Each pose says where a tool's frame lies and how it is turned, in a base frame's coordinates. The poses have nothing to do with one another.
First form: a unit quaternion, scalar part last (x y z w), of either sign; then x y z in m.
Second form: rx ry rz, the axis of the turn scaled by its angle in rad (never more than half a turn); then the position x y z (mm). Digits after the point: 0 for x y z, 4 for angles.
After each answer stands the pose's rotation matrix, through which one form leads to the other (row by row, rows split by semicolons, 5 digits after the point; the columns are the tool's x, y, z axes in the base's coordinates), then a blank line. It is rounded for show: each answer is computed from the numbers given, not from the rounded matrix.
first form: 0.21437 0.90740 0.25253 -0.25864 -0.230 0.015 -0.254
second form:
-0.5811 -2.4596 -0.6845 -230 15 -254
-0.77430 0.51967 -0.36111; 0.25841 0.78055 0.56918; 0.57765 0.34740 -0.73867

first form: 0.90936 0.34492 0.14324 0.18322 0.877 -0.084 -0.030
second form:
2.5652 0.9730 0.4041 877 -84 -30
0.72102 0.57483 0.38691; 0.67981 -0.69492 -0.23441; 0.13412 0.43204 -0.89182

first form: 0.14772 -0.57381 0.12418 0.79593 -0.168 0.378 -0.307
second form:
0.3173 -1.2327 0.2668 -168 378 -307
0.31065 -0.36720 -0.87673; 0.02815 0.92552 -0.37766; 0.95011 0.09264 0.29784

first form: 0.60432 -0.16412 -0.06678 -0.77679 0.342 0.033 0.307
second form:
-1.3074 0.3551 0.1445 342 33 307
0.93721 -0.30211 0.17426; -0.09461 0.26068 0.96078; -0.33569 -0.91694 0.21572

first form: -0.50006 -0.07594 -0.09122 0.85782 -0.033 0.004 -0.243
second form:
-1.0504 -0.1595 -0.1916 -33 4 -243
0.97182 0.23245 -0.03905; -0.08055 0.48324 0.87177; 0.22152 -0.84407 0.48835

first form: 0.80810 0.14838 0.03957 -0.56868 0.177 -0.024 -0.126
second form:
-1.8978 -0.3485 -0.0929 177 -24 -126
0.95284 0.28482 -0.10481; 0.19481 -0.30918 0.93084; 0.23271 -0.90735 -0.35008

